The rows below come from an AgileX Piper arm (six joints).
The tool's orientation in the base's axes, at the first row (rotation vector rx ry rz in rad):
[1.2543, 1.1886, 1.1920]
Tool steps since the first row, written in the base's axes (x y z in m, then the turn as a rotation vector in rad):
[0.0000, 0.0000, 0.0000, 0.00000, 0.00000, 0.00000]
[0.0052, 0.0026, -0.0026, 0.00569, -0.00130, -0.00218]
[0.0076, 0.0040, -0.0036, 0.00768, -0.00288, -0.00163]
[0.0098, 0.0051, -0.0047, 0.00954, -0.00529, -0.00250]
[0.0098, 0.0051, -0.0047, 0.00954, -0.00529, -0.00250]
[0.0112, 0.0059, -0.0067, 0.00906, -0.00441, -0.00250]
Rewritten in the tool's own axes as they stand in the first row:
[0.0000, 0.0000, 0.0000, 0.00000, 0.00000, 0.00000]
[0.0027, -0.0026, 0.0052, -0.00116, -0.00205, 0.00577]
[0.0042, -0.0035, 0.0075, -0.00266, -0.00142, 0.00780]
[0.0053, -0.0046, 0.0097, -0.00503, -0.00221, 0.00975]
[0.0053, -0.0046, 0.0097, -0.00503, -0.00221, 0.00975]
[0.0061, -0.0066, 0.0111, -0.00416, -0.00223, 0.00924]

